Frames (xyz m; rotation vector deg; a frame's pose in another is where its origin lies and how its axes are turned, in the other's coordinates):
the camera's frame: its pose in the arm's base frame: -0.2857 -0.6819 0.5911 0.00 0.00 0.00
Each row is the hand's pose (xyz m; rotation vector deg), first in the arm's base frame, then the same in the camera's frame.
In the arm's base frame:
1: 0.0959 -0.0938 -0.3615 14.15 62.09 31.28
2: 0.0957 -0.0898 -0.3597 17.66 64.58 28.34
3: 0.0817 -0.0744 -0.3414 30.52 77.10 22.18
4: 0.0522 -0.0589 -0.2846 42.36 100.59 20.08
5: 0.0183 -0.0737 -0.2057 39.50 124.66 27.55
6: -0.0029 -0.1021 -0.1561 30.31 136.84 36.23
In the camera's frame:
1: 0.3816 0.5881 -0.9526 14.15 62.09 31.28
2: 0.3814 0.5921 -0.9508 17.66 64.58 28.34
3: 0.3674 0.6075 -0.9325 30.52 77.10 22.18
4: 0.3379 0.6230 -0.8757 42.36 100.59 20.08
5: 0.3040 0.6082 -0.7968 39.50 124.66 27.55
6: 0.2828 0.5798 -0.7472 30.31 136.84 36.23

